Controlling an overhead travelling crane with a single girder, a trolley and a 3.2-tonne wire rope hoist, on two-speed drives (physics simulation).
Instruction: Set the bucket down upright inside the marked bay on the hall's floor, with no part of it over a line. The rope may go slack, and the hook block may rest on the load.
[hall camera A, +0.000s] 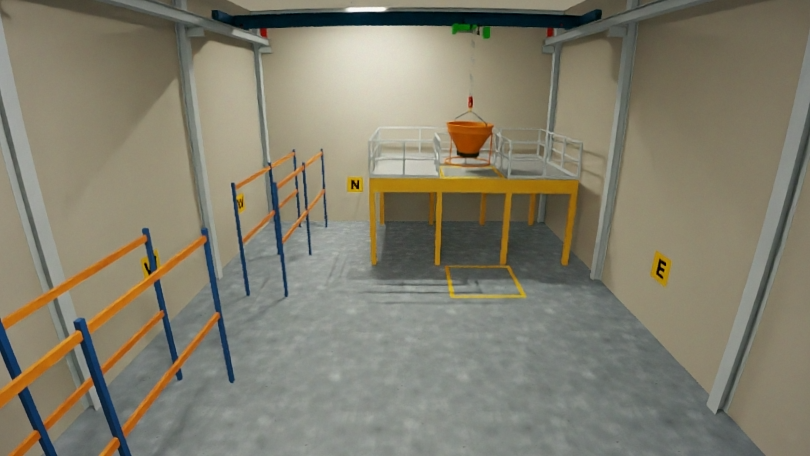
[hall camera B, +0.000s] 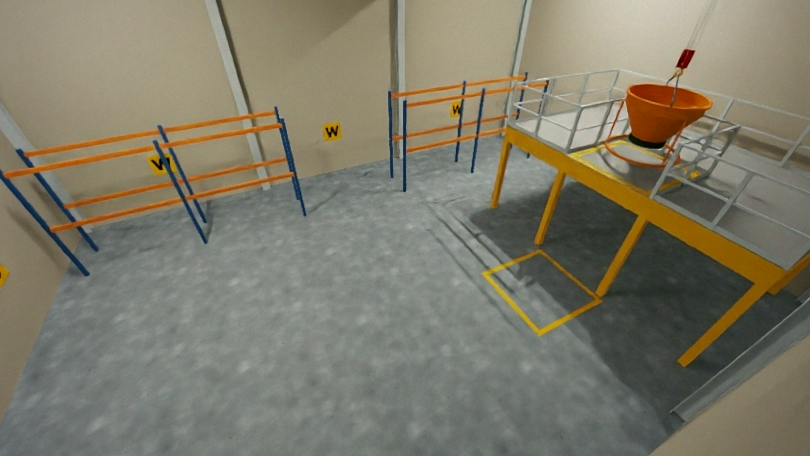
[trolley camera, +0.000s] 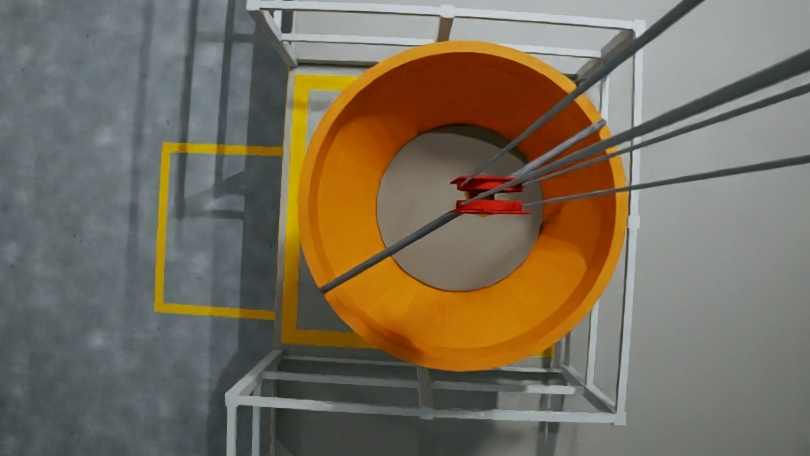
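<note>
The orange bucket hangs upright from the red hook block with my hook, which holds the bucket's bail. The bail's arms are spread. The bucket's foot ring is slightly above the raised platform's deck, over the yellow-lined bay there. In the trolley view the bucket covers much of that bay. The marked floor bay lies in front of the platform, at floor level; in the trolley view its right part is hidden by the deck edge.
The yellow platform has white railings on both sides of and behind the bucket; the side facing the floor bay has a gap. Blue-and-orange racks stand along the W wall. The girder carries the green trolley.
</note>
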